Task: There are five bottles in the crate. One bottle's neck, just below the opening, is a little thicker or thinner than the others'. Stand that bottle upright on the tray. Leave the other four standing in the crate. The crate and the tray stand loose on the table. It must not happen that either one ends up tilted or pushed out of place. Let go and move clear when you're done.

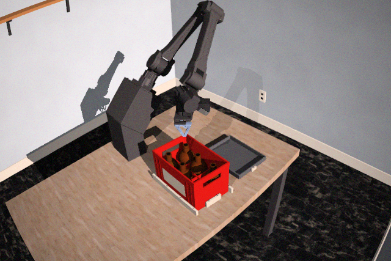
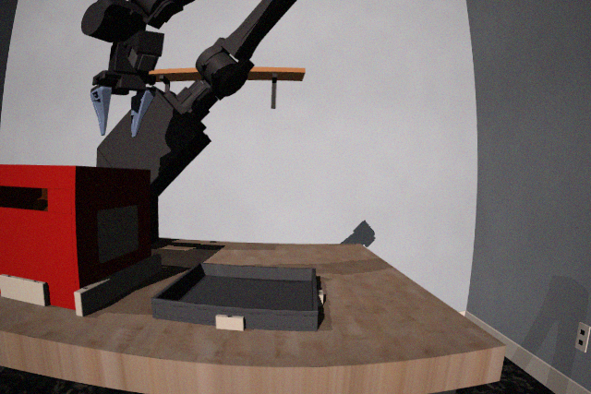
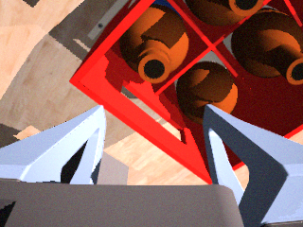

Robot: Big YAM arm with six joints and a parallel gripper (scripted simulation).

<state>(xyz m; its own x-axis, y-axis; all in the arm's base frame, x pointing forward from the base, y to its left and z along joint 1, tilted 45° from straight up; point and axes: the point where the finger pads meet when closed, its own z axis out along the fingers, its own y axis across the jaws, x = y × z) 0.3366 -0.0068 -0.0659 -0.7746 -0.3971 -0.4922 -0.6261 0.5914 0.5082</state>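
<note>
The red crate is 8 cm ahead of my hand, 6 cm to the right of it and 15 cm below it. Round my hand: dark grey tray: 10 cm ahead, 22 cm to the left, 22 cm below.
</note>
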